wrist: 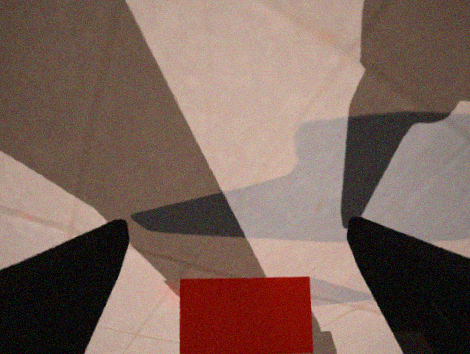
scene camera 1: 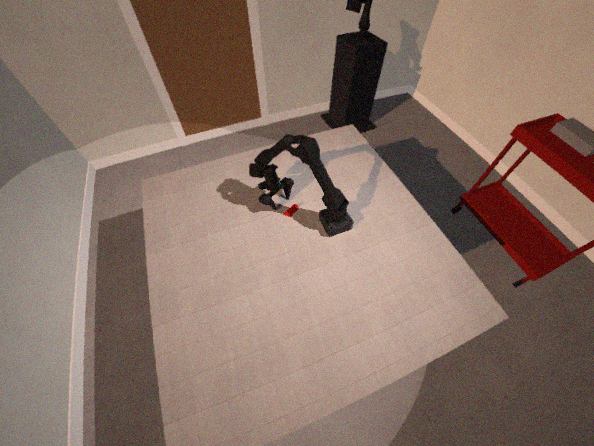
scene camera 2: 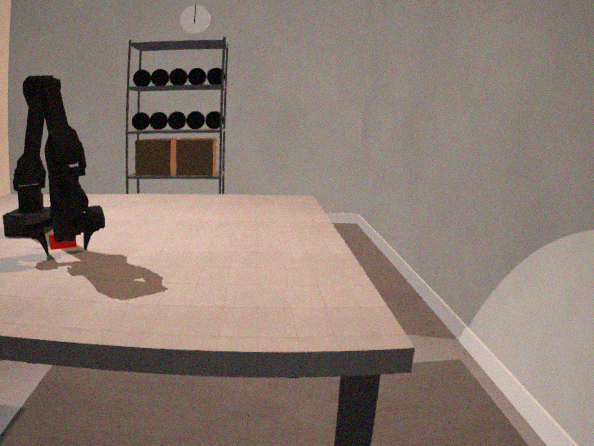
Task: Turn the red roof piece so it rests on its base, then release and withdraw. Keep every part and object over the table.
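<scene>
The red roof piece (scene camera 1: 291,210) (scene camera 2: 62,244) (wrist: 245,315) lies on the pale table (scene camera 1: 300,325) (scene camera 2: 250,300). In the wrist view it is a plain red rectangle, cut off by the bottom edge. Which of its faces rests on the table cannot be told. My gripper (scene camera 1: 281,202) (scene camera 2: 68,254) (wrist: 239,229) is open and empty, pointing down with its fingertips low over the table. The piece is apart from both fingers, on the arm-base side of the fingertips. In scene camera 2 the gripper partly hides it.
The arm's base (scene camera 1: 336,222) stands on the table near the piece. Off the table are a red cart (scene camera 1: 515,230), a black pedestal (scene camera 1: 357,77) and a shelf rack (scene camera 2: 177,45). The table's near edge (scene camera 2: 250,363) shows in scene camera 2.
</scene>
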